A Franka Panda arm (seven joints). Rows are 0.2 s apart.
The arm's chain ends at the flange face. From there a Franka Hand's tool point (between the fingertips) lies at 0.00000 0.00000 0.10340 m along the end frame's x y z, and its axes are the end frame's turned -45 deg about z.
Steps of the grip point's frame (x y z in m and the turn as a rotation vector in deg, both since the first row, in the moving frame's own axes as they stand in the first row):
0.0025, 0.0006, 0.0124, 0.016, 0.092, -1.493
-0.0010, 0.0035, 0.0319, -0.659, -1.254, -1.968
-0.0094, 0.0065, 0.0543, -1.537, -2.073, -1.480
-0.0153, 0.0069, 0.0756, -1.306, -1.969, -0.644
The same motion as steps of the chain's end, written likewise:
0.0021, -0.0012, 0.0124, 0.076, 0.054, -1.493
0.0025, 0.0007, 0.0319, -1.353, -0.421, -1.968
-0.0014, 0.0066, 0.0544, -2.553, -0.379, -1.480
-0.0051, 0.0115, 0.0757, -2.316, -0.469, -0.644

